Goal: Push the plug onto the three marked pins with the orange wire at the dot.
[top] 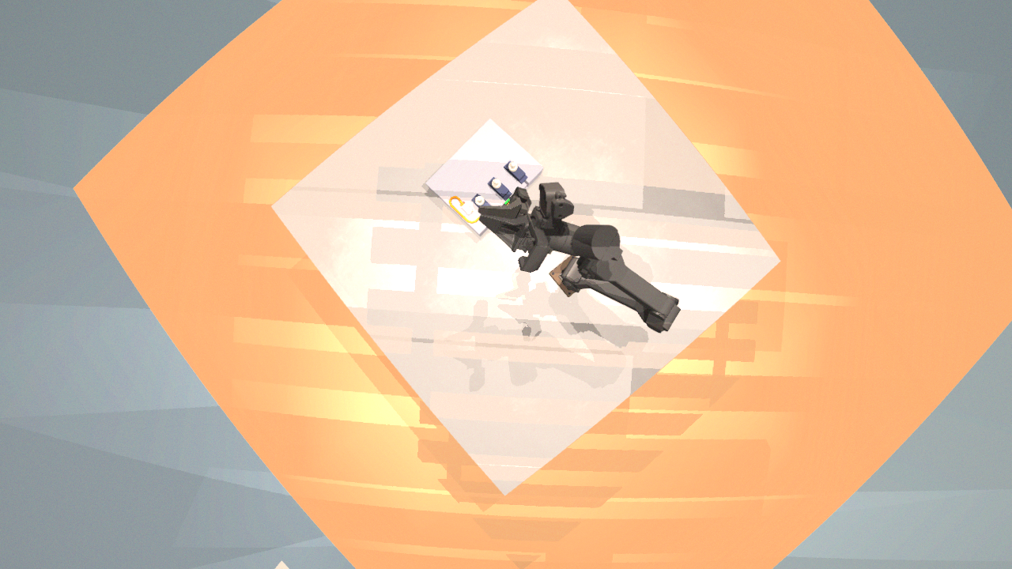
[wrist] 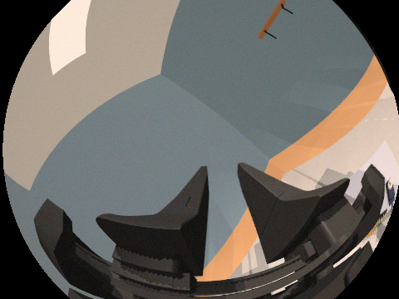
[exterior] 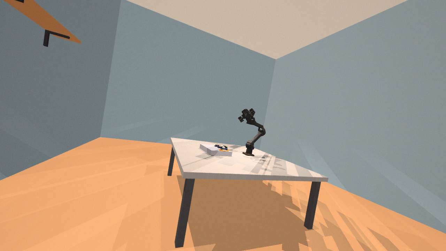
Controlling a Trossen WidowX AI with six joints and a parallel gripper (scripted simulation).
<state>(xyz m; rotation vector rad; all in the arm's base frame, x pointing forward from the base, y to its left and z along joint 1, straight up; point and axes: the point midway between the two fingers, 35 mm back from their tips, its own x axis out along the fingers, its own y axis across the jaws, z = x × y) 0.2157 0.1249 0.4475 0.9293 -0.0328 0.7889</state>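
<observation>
Now: the green band 7 cm ahead of my gripper tip, 13 cm to the right of it and 40 cm below it. Also, from my gripper tip: white printed holder: 23 cm ahead, 13 cm to the right, 45 cm below.
</observation>
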